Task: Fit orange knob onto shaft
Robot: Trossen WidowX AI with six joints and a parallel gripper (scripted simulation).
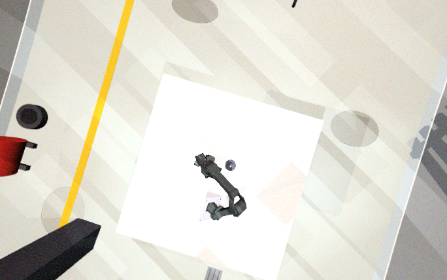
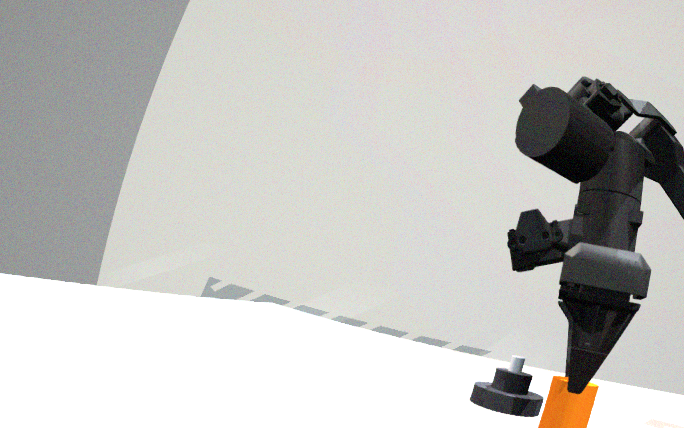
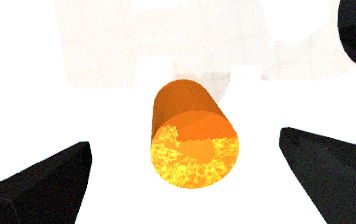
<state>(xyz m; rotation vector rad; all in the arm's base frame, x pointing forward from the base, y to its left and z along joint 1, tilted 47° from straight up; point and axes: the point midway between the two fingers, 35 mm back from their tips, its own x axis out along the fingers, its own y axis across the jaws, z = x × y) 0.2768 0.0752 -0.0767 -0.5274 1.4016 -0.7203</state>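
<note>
Now: the orange knob 10 mm below my gripper tip. From my gripper tip the other things lie so: dark round pedestal 40 mm ahead, 150 mm to the right, 20 mm below.
</note>
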